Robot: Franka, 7 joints.
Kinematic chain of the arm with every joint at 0, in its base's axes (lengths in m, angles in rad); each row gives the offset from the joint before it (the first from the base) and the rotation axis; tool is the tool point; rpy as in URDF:
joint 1: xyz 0 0 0.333 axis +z
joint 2: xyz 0 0 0 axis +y
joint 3: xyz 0 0 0.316 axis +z
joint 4: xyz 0.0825 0 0 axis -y
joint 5: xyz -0.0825 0 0.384 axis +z
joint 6: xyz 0 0 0 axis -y
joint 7: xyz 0.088 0 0 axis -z
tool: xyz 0 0 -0.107 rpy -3.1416 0 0
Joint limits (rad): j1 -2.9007..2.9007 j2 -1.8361..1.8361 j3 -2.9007..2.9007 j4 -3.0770..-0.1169 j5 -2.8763..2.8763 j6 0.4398..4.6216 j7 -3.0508..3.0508
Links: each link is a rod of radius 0.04 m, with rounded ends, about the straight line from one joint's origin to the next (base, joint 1, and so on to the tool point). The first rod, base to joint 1, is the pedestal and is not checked.
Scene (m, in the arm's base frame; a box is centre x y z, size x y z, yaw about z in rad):
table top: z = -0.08
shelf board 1: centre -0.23 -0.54 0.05 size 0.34 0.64 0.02 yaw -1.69
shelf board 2: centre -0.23 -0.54 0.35 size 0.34 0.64 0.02 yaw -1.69
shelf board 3: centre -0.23 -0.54 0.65 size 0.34 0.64 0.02 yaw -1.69
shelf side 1: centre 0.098 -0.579 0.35 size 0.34 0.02 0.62 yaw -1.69
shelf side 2: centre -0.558 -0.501 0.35 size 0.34 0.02 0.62 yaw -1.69
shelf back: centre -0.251 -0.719 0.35 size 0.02 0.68 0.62 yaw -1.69
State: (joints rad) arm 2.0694 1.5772 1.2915 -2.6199 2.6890 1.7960 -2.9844
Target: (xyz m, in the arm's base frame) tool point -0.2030 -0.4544 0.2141
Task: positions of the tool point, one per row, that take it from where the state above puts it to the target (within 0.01 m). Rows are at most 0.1 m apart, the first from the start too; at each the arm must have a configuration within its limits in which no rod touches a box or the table.
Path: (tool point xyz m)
1: -0.3417 -0.3266 0.2329
2: -0.2801 -0.3965 0.2242
3: -0.2030 -0.4544 0.2141

